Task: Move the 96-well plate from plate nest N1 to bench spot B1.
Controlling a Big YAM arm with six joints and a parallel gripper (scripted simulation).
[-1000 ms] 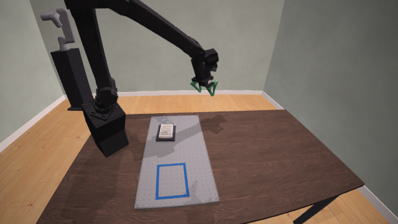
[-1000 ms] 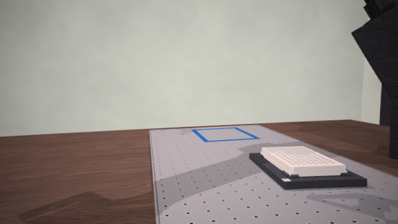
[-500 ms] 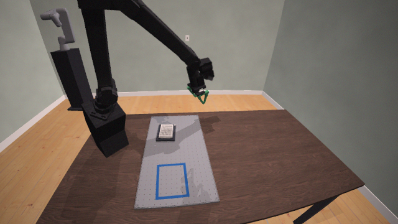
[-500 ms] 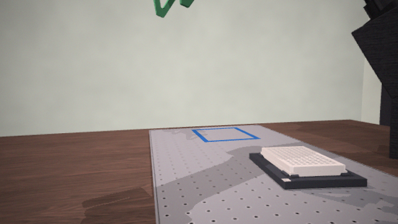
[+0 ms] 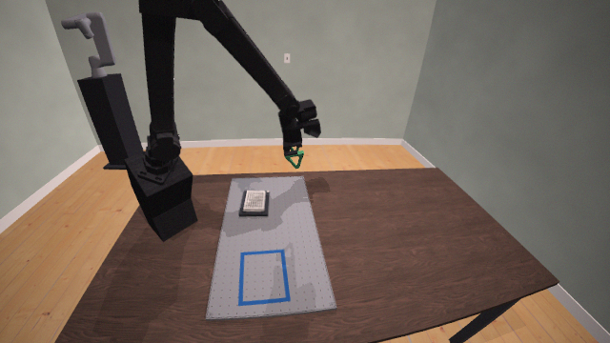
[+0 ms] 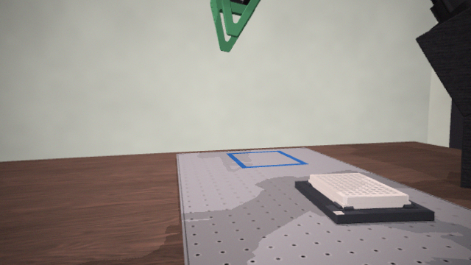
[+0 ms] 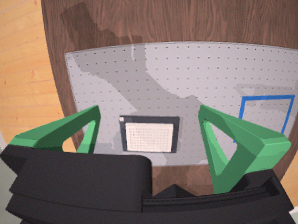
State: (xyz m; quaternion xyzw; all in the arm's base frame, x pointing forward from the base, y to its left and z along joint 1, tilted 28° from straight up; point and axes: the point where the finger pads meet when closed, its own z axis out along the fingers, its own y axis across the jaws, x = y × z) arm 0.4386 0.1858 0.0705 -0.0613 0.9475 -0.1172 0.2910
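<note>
Now: hand 170 mm past the white 96-well plate, 10 mm to the right of it and 210 mm above it. Round my hand: dark plate nest: 170 mm behind, 10 mm to the left, 230 mm below.
</note>
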